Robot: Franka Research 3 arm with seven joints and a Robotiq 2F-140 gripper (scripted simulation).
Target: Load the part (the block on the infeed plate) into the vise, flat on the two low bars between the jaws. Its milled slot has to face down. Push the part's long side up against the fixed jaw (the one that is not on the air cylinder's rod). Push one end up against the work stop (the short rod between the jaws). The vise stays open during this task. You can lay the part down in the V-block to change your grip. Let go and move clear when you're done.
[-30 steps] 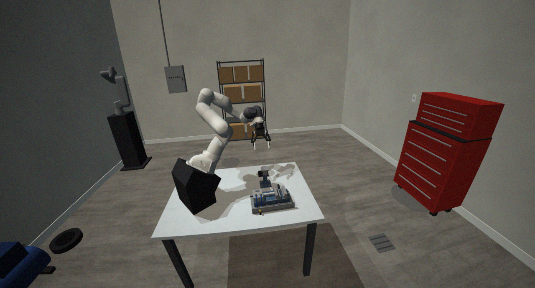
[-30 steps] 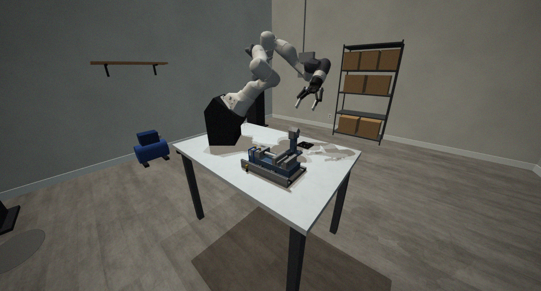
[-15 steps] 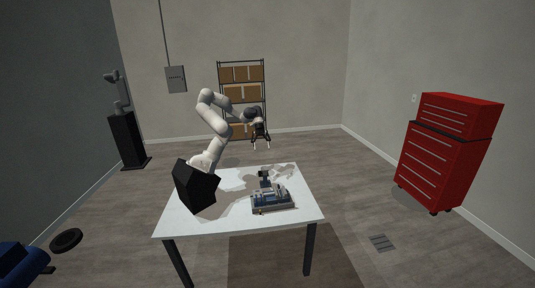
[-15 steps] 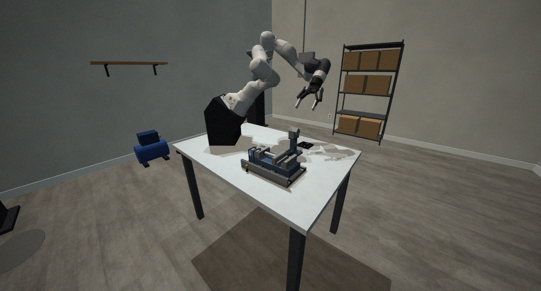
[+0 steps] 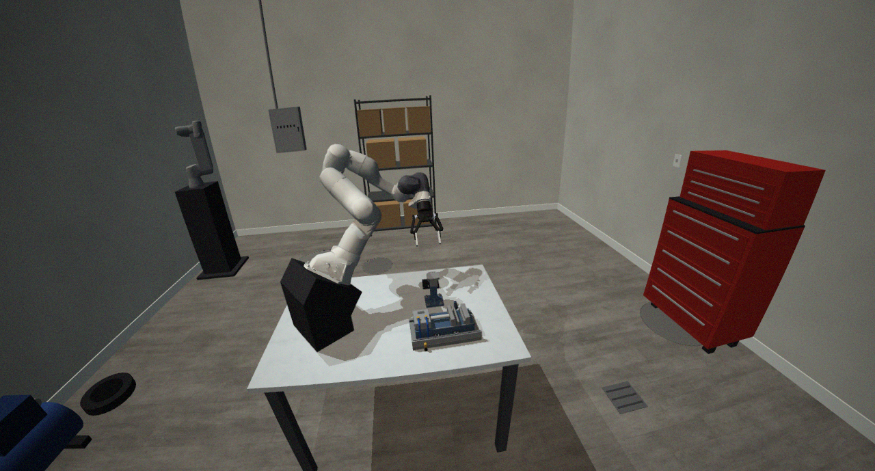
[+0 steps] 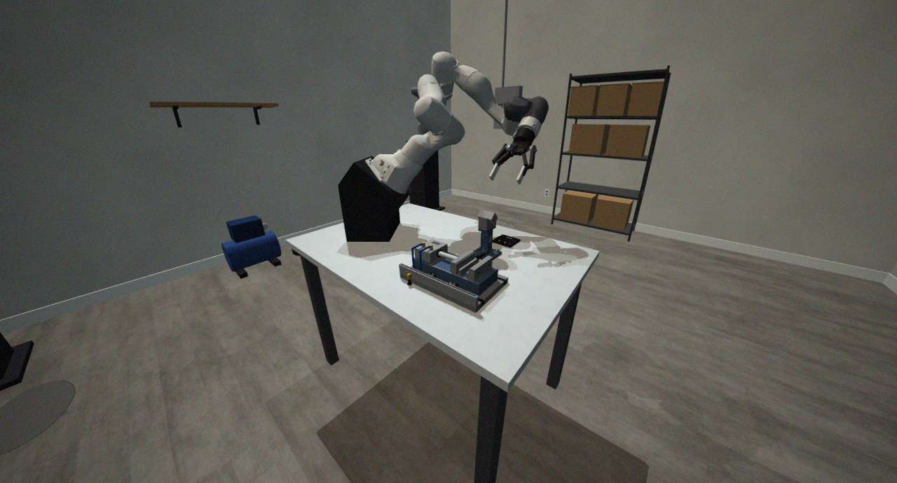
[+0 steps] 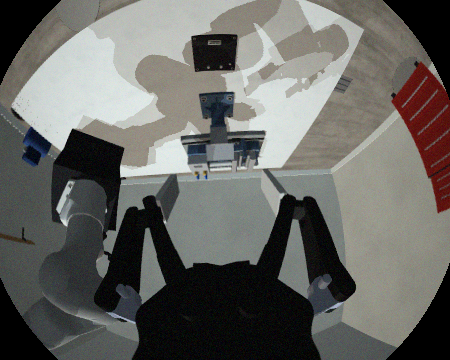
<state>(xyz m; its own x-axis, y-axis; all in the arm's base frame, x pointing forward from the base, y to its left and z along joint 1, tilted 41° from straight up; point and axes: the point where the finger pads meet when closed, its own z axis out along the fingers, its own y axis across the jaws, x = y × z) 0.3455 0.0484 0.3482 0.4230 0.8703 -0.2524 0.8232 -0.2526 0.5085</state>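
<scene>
The part lies 140 mm to the right of my hand and 140 mm below it. The rest, counted from my hand: black infeed plate 30 mm to the left, 280 mm below.
</scene>
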